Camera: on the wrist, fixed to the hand. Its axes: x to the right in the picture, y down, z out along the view.
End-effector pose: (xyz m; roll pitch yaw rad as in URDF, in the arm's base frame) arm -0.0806 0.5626 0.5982 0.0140 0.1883 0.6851
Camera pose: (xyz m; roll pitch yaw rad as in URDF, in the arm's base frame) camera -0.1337 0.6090 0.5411 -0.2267 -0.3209 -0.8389
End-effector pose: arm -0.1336 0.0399 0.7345 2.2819 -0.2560 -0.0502
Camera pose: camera -0.1574 0.0412 0.8221 2.5123 1.1305 0.9761
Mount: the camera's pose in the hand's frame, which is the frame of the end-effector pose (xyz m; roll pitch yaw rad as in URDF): -0.0009 0.0687 -0.0593 -0.0279 -0.3378 -1.5872
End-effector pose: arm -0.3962 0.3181 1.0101 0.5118 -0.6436 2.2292
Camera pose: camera -0.4727 0.2717 0.9951 0.6158 0.1483 0.7510
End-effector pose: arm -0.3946 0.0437 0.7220 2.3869 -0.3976 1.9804
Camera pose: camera -0.3717 0.0146 0.8049 2.3852 0.9692 2.9299
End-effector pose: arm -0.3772 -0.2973 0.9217 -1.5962 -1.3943 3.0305
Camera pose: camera -0.4360 -0.2293 0.9090 1.6006 -0.1494 -0.4786
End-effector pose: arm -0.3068 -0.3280 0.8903 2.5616 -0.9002 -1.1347
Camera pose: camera -0.3585 -0.2761 0.9438 1.9904 0.5302 -0.3535
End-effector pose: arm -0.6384 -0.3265 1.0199 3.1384 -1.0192 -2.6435
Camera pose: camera -0.6262 -0.2419 1.0503 2.0644 0.1896 -1.3583
